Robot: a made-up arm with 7 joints. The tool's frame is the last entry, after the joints.
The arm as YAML. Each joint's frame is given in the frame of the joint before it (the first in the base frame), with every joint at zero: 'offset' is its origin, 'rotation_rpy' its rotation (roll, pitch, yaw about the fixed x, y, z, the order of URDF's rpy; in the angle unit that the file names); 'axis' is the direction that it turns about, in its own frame. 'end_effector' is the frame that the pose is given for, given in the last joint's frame.
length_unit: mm
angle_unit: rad
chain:
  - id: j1
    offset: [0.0, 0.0, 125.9]
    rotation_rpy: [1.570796, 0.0, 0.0]
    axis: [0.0, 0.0, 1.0]
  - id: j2
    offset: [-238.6, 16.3, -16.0]
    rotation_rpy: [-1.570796, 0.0, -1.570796]
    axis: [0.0, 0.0, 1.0]
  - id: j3
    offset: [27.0, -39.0, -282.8]
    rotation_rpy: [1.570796, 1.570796, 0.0]
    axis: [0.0, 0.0, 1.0]
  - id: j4
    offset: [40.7, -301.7, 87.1]
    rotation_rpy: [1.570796, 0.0, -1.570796]
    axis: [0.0, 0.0, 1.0]
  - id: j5
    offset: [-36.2, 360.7, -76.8]
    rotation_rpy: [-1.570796, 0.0, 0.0]
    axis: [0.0, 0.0, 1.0]
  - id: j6
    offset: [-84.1, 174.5, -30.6]
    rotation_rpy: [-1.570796, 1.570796, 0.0]
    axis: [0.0, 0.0, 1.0]
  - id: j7
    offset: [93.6, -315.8, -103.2]
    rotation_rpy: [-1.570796, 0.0, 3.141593]
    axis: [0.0, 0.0, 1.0]
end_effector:
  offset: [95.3, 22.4, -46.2]
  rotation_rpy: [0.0, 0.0, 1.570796]
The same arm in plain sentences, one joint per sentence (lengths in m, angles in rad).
The arm has seven revolute joints in a row. What follows holds with every joint at zero, and every direction is one of the base frame's. The first joint lies 0.1259 m along +z from the base frame's origin and turns about -y. The second joint lies 0.2386 m along -x and 0.0160 m along +y and 0.0163 m along +z from the first joint and turns about +x. The third joint lies 0.2828 m along -x and 0.0390 m along -y and 0.0270 m along -z from the second joint and turns about -y. The fourth joint lies 0.0407 m along -x and 0.0871 m along -y and 0.3017 m along +z from the third joint and turns about +x. The fifth joint lies 0.0768 m along -x and 0.3607 m along -y and 0.0362 m along -z from the fourth joint and turns about -y. The sixth joint lies 0.1745 m along -x and 0.0306 m along +y and 0.0841 m along -z from the fifth joint and turns about -x. The seventh joint lies 0.1032 m along +x and 0.0936 m along +y and 0.3158 m along +z from the sixth joint and turns about +z. The tool frame, which is the frame that the pose is given for, lies 0.0224 m along +x and 0.0953 m along -y and 0.0462 m along -z from the seventh joint; its axes are the base frame's turned by roll 0.0000, pitch 0.0000 and yaw 0.0000 rad (as in URDF: about the fixed x, then y, then z).
